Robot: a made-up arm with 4 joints.
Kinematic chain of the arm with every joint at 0, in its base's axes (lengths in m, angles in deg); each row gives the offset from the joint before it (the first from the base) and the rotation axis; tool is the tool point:
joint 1: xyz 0 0 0.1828 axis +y
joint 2: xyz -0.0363 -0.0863 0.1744 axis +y
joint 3: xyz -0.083 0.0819 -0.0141 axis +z
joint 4: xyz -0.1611 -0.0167 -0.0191 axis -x
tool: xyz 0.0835 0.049 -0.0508
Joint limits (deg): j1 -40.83..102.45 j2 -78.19..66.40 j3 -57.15..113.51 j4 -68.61..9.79
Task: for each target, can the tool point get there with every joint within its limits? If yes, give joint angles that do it. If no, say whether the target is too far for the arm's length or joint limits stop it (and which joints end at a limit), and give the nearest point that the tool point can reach.
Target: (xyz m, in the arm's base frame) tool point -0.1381 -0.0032 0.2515
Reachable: yes | joints 16.28 -24.85 21.10 1.17
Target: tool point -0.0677 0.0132 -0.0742
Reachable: no: joint limits stop it (at a limit: joint 1, joint 4) | nearest point -0.1043 0.0015 0.1072 | short by 0.185 m
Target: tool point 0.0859 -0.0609 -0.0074
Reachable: no: joint limits stop it (at a limit: joint 1, joint 2, joint 3, joint 4) | nearest point 0.0739 -0.0847 0.1272 | short by 0.137 m
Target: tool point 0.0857 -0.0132 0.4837
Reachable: yes | joints 59.31 42.37 30.13 -3.01
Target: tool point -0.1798 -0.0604 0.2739
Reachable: yes | joints -2.16 -21.34 70.85 -56.50
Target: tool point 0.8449 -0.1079 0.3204
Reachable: no: too far | nearest point 0.3453 -0.0205 0.2425 | short by 0.513 m
